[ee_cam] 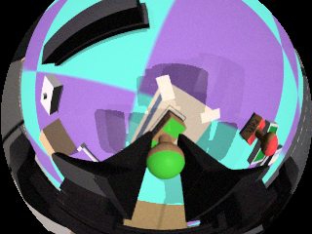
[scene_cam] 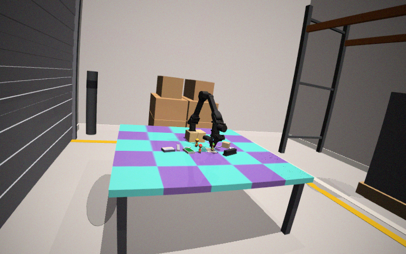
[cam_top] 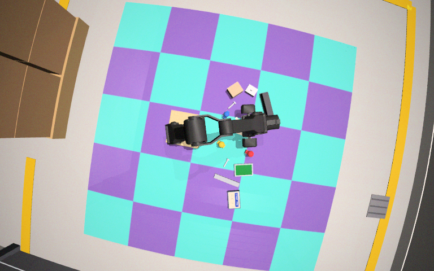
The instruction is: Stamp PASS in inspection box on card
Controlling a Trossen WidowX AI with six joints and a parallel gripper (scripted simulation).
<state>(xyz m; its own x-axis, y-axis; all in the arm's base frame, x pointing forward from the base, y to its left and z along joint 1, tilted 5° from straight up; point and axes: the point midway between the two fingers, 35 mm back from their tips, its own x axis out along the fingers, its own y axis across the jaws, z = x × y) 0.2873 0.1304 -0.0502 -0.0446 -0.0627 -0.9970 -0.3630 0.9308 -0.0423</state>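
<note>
My gripper tip is now right at the green-knobbed stamp. Also, from my gripper tip: blue stamp (110 mm behind, 20 mm to the left); then red-knobbed stamp (60 mm ahead, 120 mm to the right); then cream card (10 mm behind, 10 mm to the right, 30 mm below).
</note>
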